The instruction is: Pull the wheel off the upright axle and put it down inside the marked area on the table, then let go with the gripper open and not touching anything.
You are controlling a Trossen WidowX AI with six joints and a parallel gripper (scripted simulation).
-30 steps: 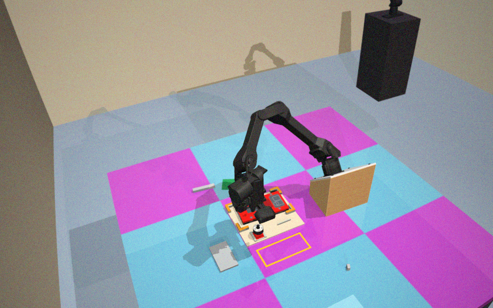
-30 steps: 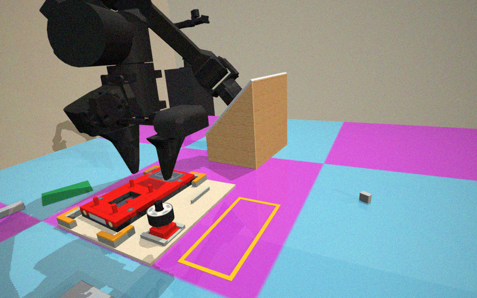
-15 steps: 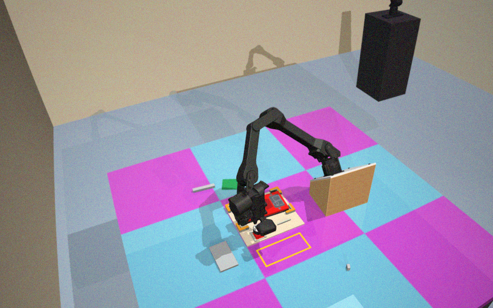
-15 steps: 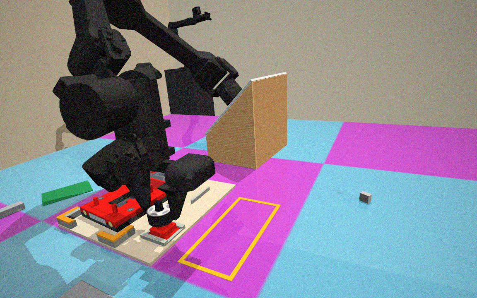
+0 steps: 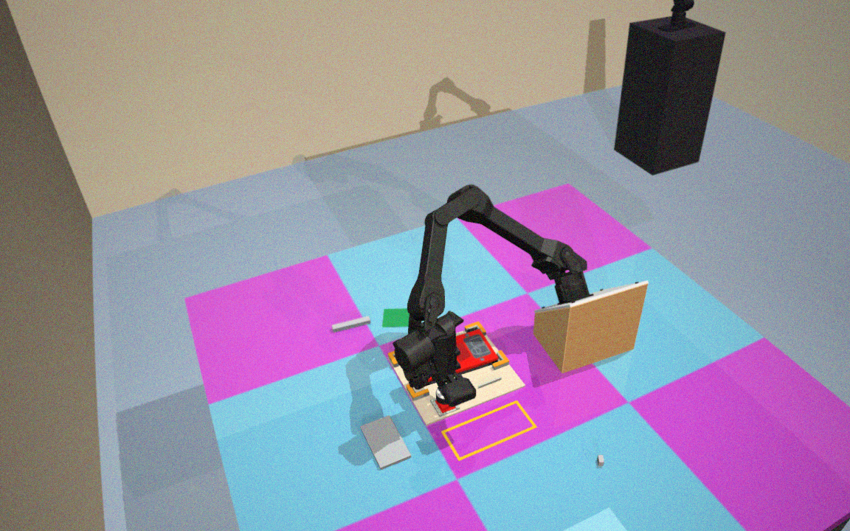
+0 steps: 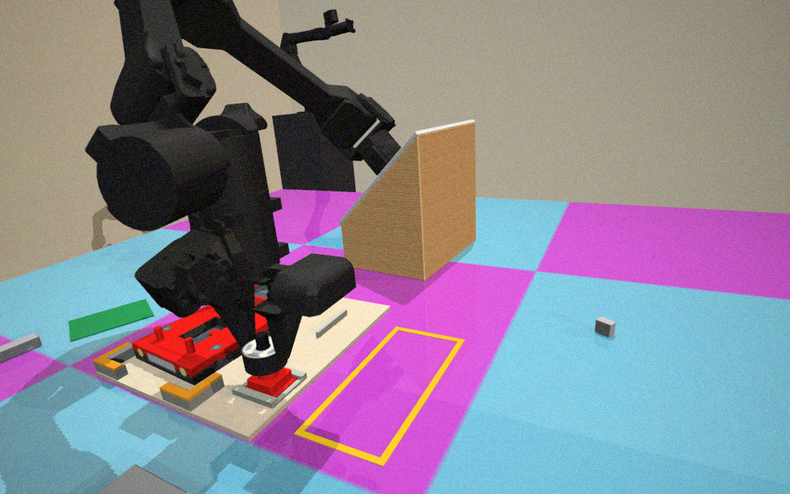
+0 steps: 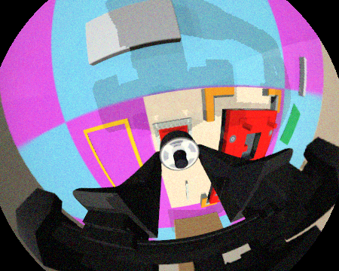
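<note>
Right now my gripper tip is right at the wheel.
</note>
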